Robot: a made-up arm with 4 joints.
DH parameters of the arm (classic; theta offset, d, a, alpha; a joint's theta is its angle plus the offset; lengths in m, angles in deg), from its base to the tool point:
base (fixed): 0 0 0 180
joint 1: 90 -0.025 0.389 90
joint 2: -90 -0.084 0.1 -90
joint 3: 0 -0.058 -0.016 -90
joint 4: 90 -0.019 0.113 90
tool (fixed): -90 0.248 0 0
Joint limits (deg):
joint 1: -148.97..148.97
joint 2: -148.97..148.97
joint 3: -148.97..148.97
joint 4: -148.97..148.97
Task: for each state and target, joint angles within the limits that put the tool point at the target. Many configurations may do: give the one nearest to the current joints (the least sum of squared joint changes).
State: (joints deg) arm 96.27 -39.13 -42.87 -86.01
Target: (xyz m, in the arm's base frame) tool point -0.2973 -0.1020 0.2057
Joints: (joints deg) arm 91.56 -55.60 -62.37 -58.82
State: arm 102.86 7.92 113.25 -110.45
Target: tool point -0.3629 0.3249 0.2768
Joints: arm 129.44 -26.91 130.95 -132.60
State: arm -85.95 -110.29 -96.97 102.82
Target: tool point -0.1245 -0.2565 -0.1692
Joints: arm -39.38 -78.04 -130.33 111.92
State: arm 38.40 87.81 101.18 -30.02
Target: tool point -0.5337 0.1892 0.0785
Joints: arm 72.74 86.54 101.47 -26.28
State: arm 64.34 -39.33 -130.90 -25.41
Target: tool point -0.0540 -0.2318 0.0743
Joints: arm 50.15 -13.46 -86.65 2.59
